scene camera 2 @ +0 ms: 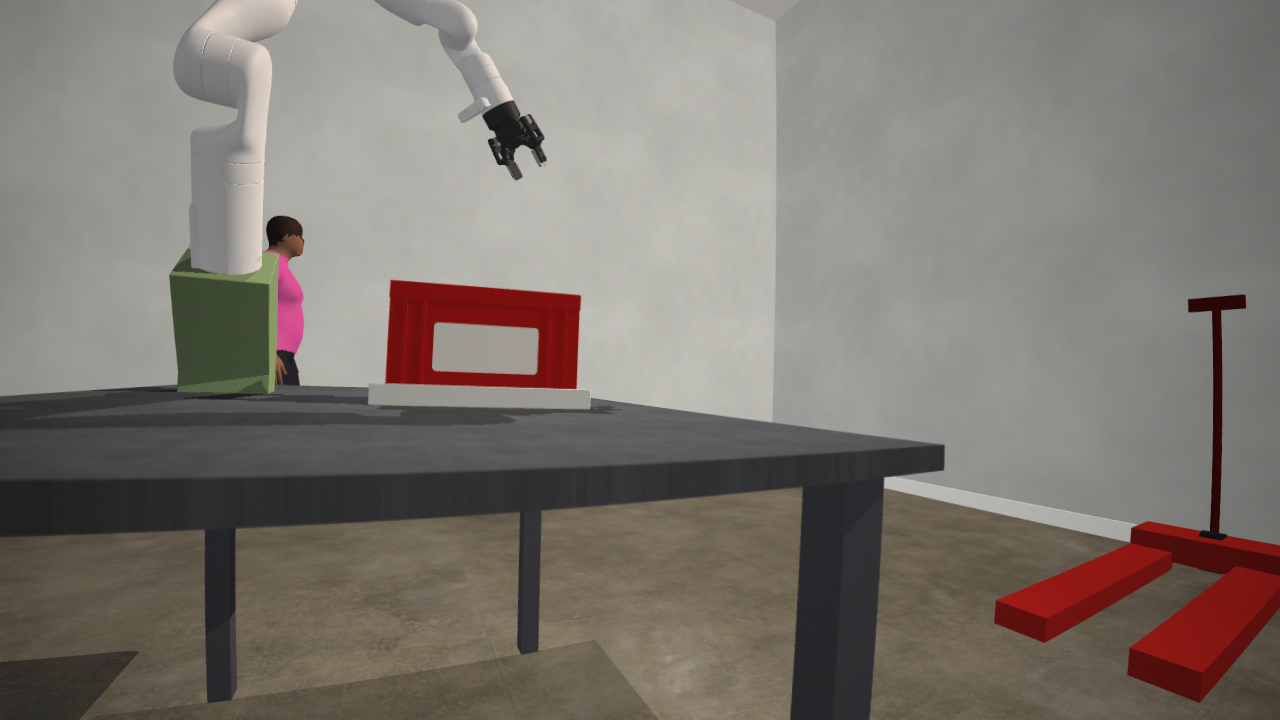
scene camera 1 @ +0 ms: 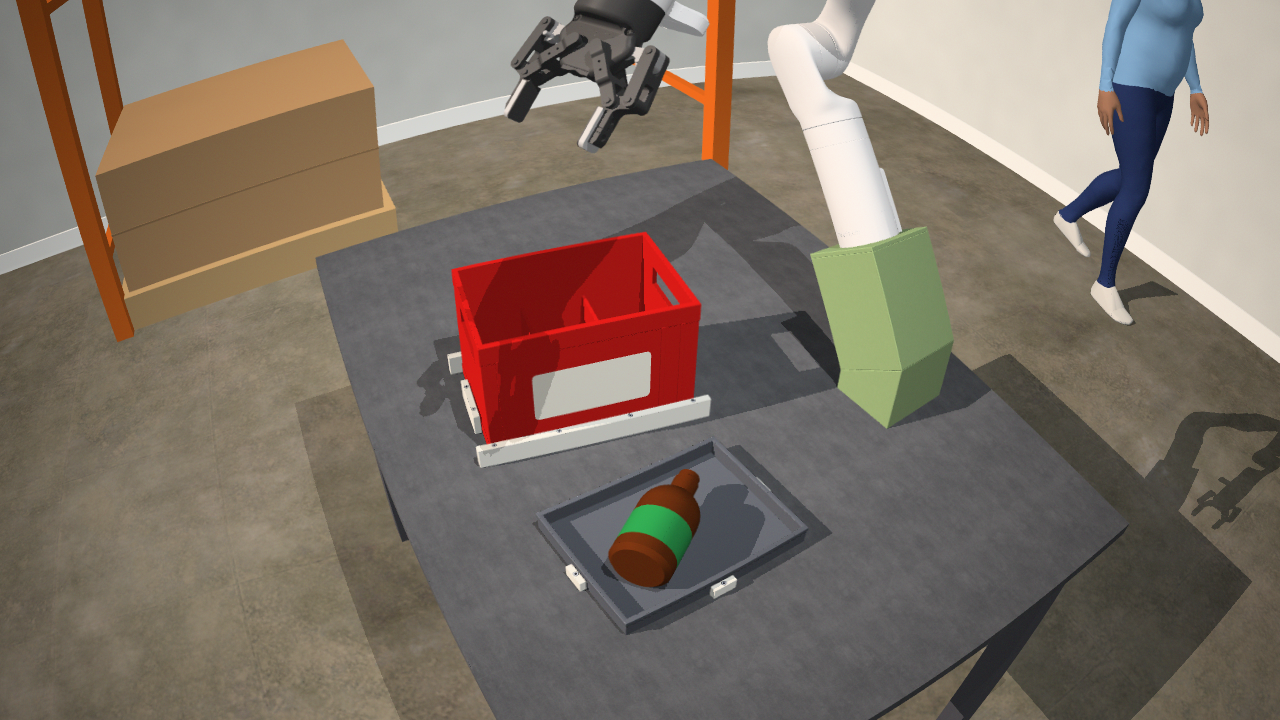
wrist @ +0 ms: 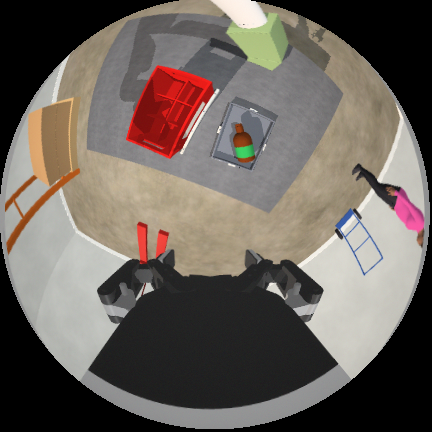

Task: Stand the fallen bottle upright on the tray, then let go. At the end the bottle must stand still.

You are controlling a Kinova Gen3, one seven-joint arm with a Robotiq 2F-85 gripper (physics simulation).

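Pixels of known places: gripper, fingertip midpoint: [scene camera 2: 531, 172] [scene camera 1: 546, 133] [wrist: 209, 257]; arm's base, link origin: [scene camera 2: 228, 262] [scene camera 1: 869, 239].
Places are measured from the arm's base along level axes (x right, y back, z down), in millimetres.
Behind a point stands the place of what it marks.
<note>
A brown bottle with a green label [scene camera 1: 656, 530] @(x -140, y -478, z 131 mm) [wrist: 243, 146] @(x -112, y -455, z 132 mm) lies on its side in the grey tray [scene camera 1: 762, 548] @(x -190, y -358, z 204 mm) [wrist: 264, 146] @(x -203, y -428, z 183 mm). In scene camera 1 its neck points to the back right and its base to the front left. My gripper [scene camera 1: 552, 124] @(x -29, y -523, z -285 mm) [scene camera 2: 528, 168] @(x -29, y -523, z -285 mm) [wrist: 209, 257] @(x -29, y -523, z -285 mm) is open and empty. It hangs tilted, high above the table, well above the red crate's height and apart from the bottle. The bottle and the tray do not show in scene camera 2.
A red crate [scene camera 1: 590, 376] @(x 88, y -403, z 109 mm) [scene camera 2: 484, 347] @(x 264, y -345, z 123 mm) [wrist: 193, 117] @(x 86, y -391, z 112 mm) stands behind the tray, with a white rail [scene camera 1: 595, 431] [scene camera 2: 478, 395] along its front. The green arm base [scene camera 1: 886, 322] @(x -99, y -70, z 54 mm) [scene camera 2: 225, 331] @(x 6, y -4, z 110 mm) [wrist: 260, 44] @(x -51, y -67, z 48 mm) stands on the table [scene camera 1: 939, 537] @(x -332, y -167, z 209 mm) [scene camera 2: 680, 447] @(x 704, y -347, z 209 mm) [wrist: 300, 130] @(x -357, y -284, z 209 mm). A person in pink [scene camera 2: 289, 304] [wrist: 407, 210] stands beyond the table.
</note>
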